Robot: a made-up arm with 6 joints. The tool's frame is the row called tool.
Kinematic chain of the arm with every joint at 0, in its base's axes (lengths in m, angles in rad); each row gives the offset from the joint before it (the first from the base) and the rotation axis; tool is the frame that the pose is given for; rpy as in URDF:
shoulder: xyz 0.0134 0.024 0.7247 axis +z
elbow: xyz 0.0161 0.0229 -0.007 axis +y
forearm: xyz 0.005 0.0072 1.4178 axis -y
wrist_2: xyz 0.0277 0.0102 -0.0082 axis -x
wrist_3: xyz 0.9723 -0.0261 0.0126 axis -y
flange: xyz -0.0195 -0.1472 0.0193 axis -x
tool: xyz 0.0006 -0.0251 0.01 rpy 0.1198 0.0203 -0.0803
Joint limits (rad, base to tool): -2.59..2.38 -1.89..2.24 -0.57..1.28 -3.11..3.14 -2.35..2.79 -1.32..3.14
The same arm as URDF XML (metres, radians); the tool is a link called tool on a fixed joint. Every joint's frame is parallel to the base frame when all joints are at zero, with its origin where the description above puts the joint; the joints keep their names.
<robot name="arm">
<joint name="tool_joint" type="fixed"><parent link="link6"/><child link="tool"/><origin xyz="0.0006 -0.0251 0.01" rpy="0.1198 0.0203 -0.0803"/></joint>
<joint name="flange" type="revolute"><parent link="link5"/><child link="link6"/><origin xyz="-0.0195 -0.1472 0.0193" rpy="0 0 0"/><axis xyz="-1 0 0"/><limit lower="-1.32" upper="3.14"/></joint>
<joint name="wrist_3" type="revolute"><parent link="link4"/><child link="link5"/><origin xyz="0.9723 -0.0261 0.0126" rpy="0 0 0"/><axis xyz="0 -1 0"/><limit lower="-2.35" upper="2.79"/></joint>
<joint name="wrist_2" type="revolute"><parent link="link3"/><child link="link4"/><origin xyz="0.0277 0.0102 -0.0082" rpy="0 0 0"/><axis xyz="-1 0 0"/><limit lower="-3.11" upper="3.14"/></joint>
<joint name="forearm" type="revolute"><parent link="link2"/><child link="link3"/><origin xyz="0.005 0.0072 1.4178" rpy="0 0 0"/><axis xyz="0 -1 0"/><limit lower="-0.57" upper="1.28"/></joint>
<joint name="elbow" type="revolute"><parent link="link1"/><child link="link2"/><origin xyz="0.0161 0.0229 -0.007" rpy="0 0 0"/><axis xyz="0 1 0"/><limit lower="-1.89" upper="2.24"/></joint>
<joint name="shoulder" type="revolute"><parent link="base"/><child link="link1"/><origin xyz="0.0134 0.024 0.7247" rpy="0 0 0"/><axis xyz="0 0 1"/><limit lower="-2.59" upper="2.38"/></joint>
<link name="base"/>
<link name="link1"/>
<link name="link2"/>
<link name="link3"/>
<link name="link4"/>
<link name="link5"/>
<link name="link6"/>
<link name="tool"/>
</robot>

